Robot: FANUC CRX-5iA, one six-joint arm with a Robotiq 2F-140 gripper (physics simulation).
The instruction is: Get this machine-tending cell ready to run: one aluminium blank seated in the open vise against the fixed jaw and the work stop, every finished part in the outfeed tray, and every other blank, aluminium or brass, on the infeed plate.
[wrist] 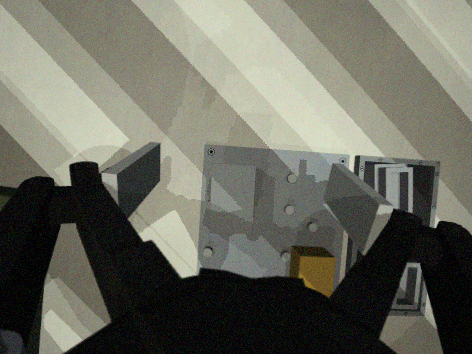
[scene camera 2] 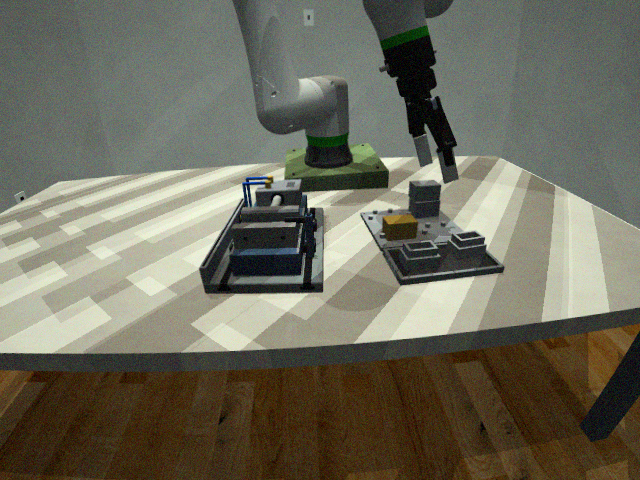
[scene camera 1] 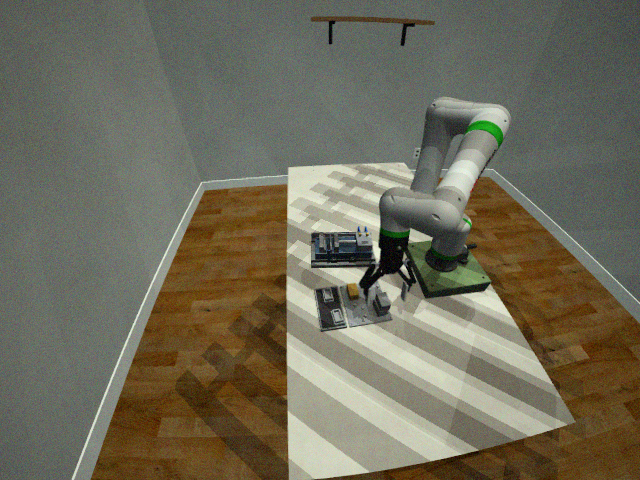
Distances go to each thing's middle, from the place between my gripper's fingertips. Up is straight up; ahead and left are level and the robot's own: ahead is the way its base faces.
The infeed plate (scene camera 2: 438,234) lies 4 cm ahead of my hand, 7 cm to the right of it and 10 cm below it. Round my hand: dark outfeed tray (scene camera 2: 485,264) (19 cm ahead, 8 cm to the right, 10 cm below); brass blank (scene camera 2: 399,227) (8 cm ahead, 12 cm to the right, 8 cm below).
